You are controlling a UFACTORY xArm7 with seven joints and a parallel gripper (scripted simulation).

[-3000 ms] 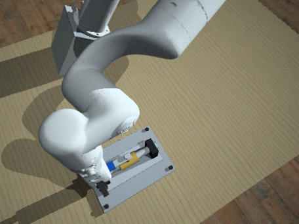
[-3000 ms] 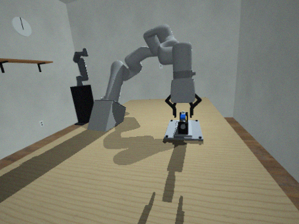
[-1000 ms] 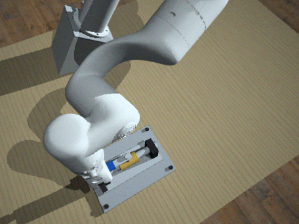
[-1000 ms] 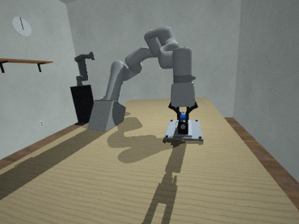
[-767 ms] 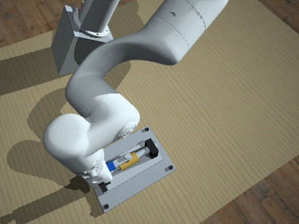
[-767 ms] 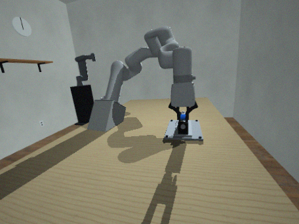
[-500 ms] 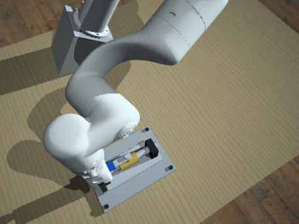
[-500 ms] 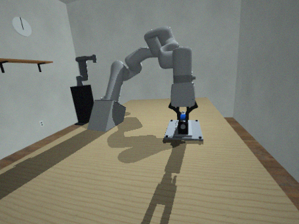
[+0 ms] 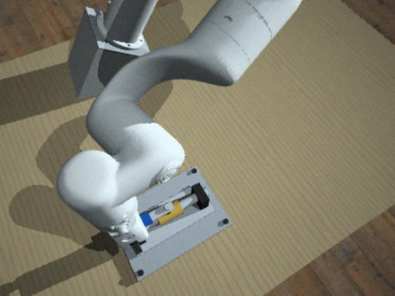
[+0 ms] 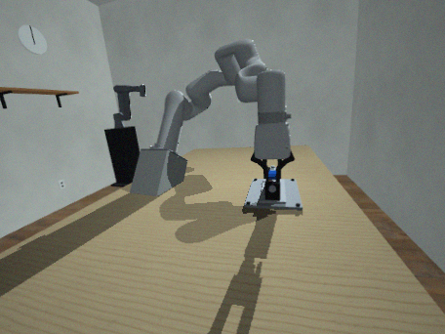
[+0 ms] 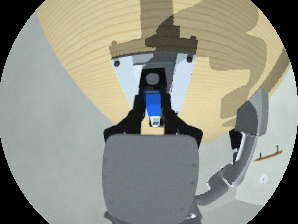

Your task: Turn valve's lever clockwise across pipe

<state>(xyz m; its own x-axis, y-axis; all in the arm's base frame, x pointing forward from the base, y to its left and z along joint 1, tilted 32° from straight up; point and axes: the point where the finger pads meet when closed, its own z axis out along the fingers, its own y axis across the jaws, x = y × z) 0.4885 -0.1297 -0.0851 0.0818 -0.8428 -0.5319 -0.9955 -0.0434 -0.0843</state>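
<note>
My gripper is now 5 cm to the right of the lever.
</note>
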